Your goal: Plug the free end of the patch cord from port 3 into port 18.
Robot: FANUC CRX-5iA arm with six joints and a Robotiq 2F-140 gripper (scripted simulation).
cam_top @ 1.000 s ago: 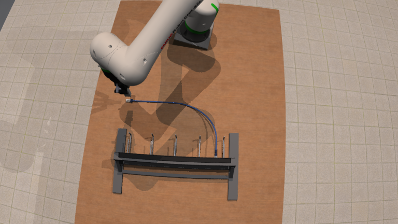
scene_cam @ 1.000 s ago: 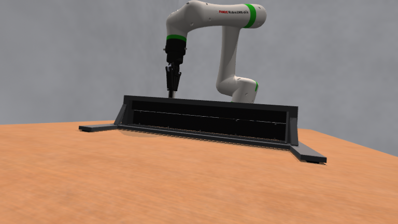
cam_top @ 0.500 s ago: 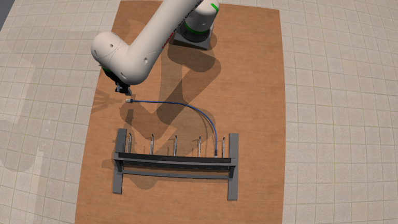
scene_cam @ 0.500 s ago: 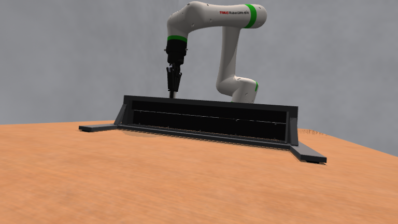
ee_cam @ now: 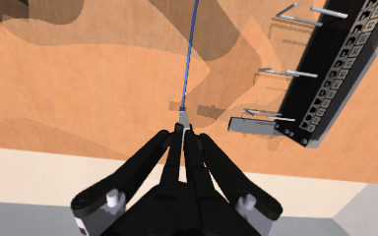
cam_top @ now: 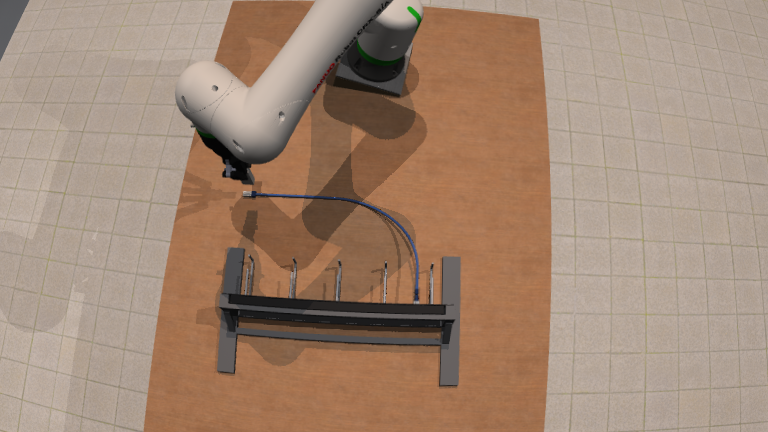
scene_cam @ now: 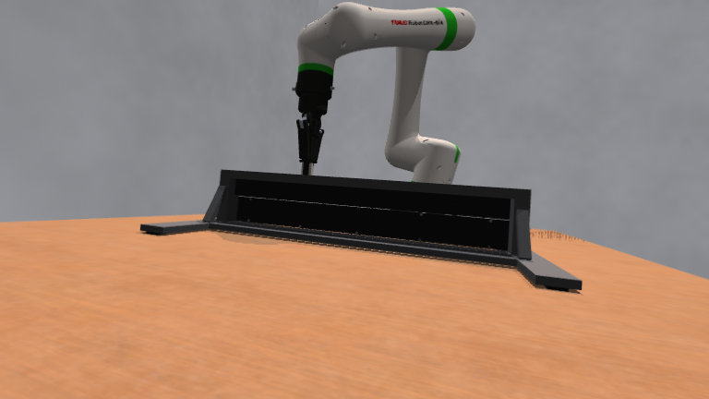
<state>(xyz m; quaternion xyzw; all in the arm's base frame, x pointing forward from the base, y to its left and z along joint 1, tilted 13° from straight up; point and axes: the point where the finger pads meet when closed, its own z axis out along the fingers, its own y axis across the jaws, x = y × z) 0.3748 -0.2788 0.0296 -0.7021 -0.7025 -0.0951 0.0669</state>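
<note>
The grey cord plug lies 110 mm below my hand and 20 mm to the right of it.
</note>
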